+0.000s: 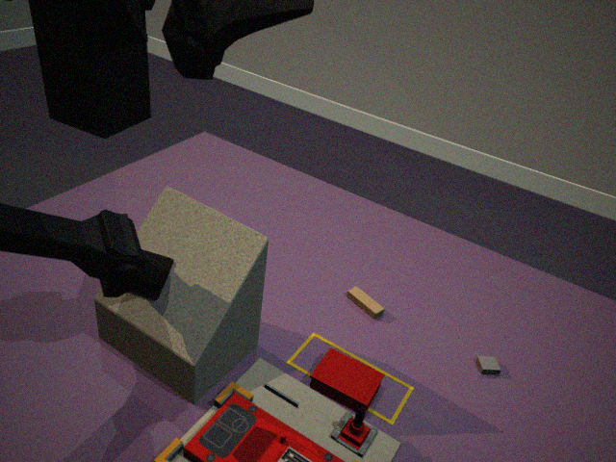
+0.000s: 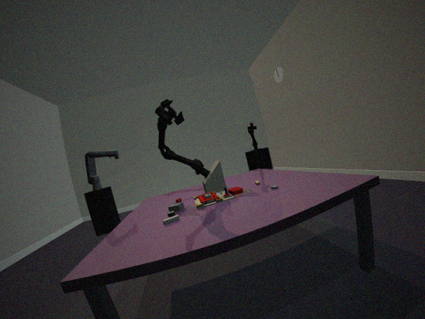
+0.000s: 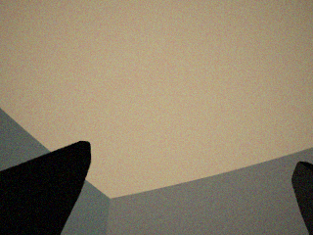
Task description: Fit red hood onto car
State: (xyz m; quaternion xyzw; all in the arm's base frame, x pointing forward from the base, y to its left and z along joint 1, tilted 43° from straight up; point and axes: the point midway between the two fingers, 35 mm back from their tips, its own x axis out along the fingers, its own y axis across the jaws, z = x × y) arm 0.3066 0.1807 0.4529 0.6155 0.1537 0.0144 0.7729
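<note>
The red hood lies 40 mm ahead of my gripper tip, 240 mm to the left of it and 610 mm below it. Also, from my gripper tip: wooden block (430 mm to the left, 620 mm below); then grey block (230 mm ahead, 400 mm to the left, 620 mm below).
</note>
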